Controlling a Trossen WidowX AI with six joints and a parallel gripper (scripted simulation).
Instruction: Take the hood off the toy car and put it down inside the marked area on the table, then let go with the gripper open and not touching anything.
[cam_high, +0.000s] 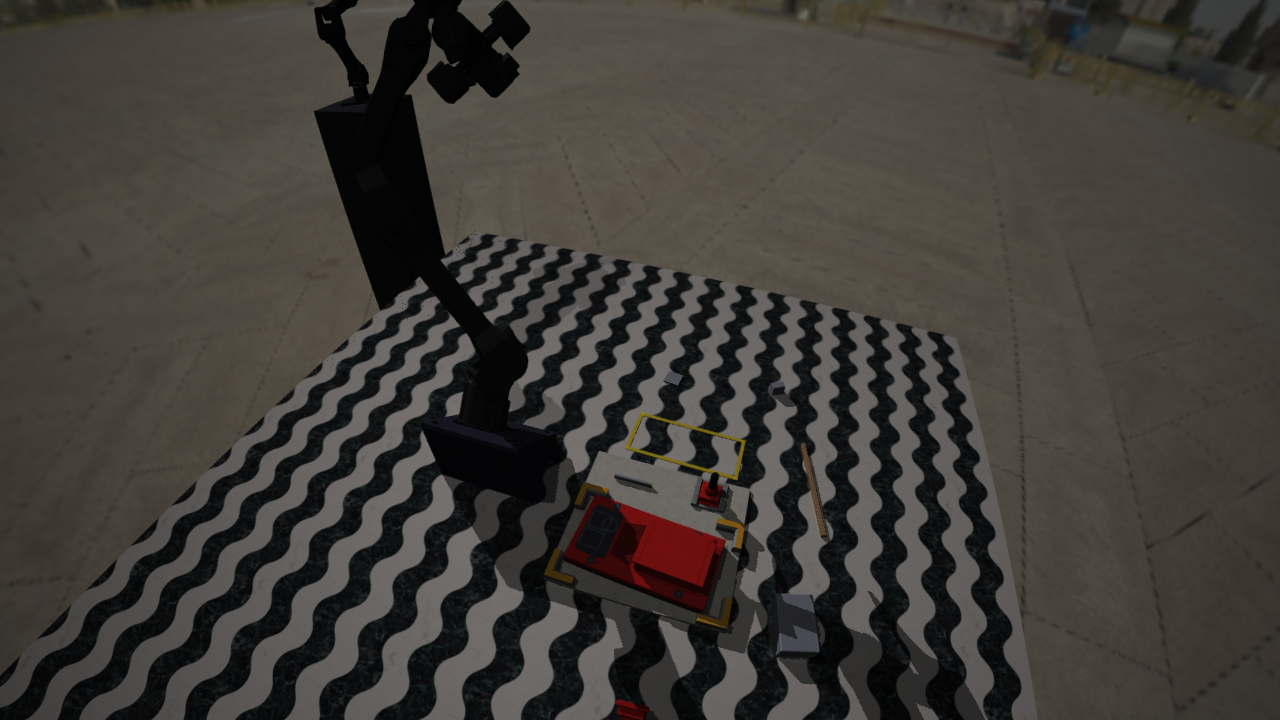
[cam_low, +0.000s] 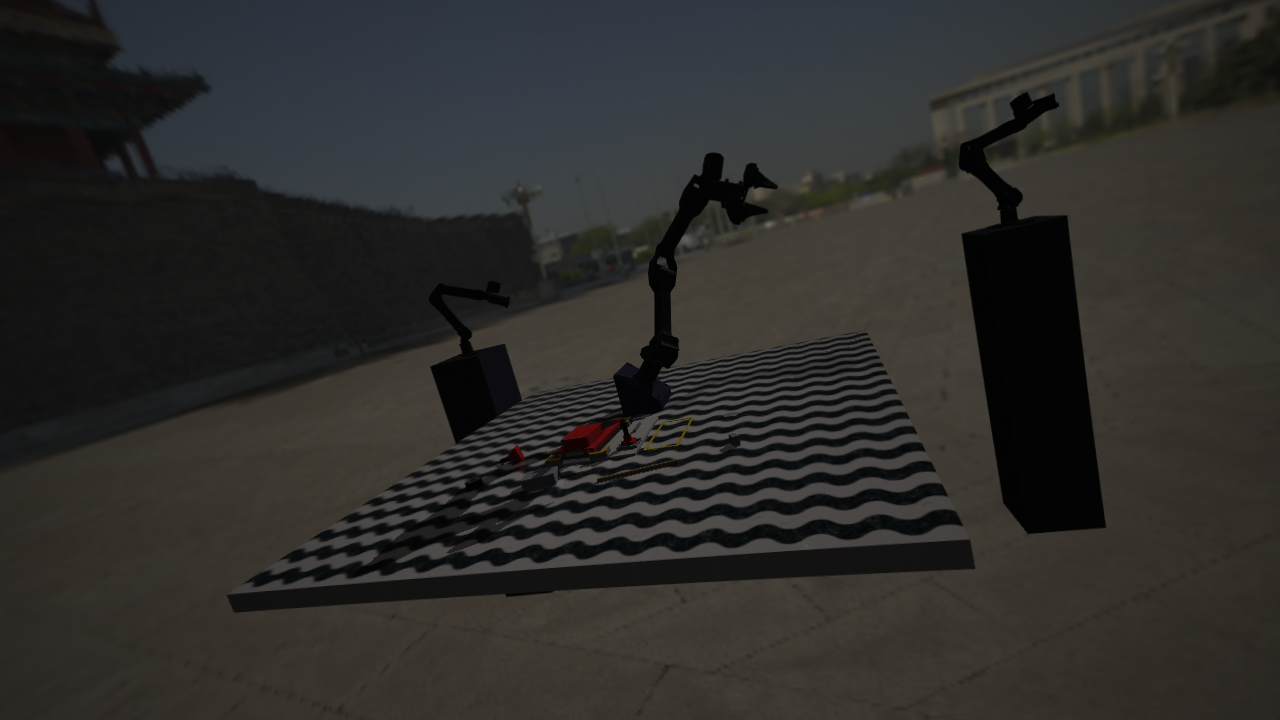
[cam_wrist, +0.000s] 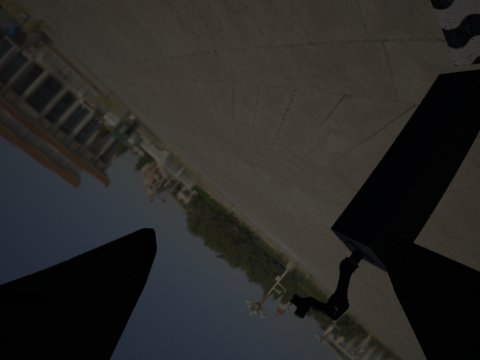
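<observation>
My gripper tip is now 56 cm to the left of the hood, 50 cm short of it and 45 cm above it. Round my gripper tip: wooden stick 69 cm ahead, 48 cm below, 37 cm to the right.
</observation>
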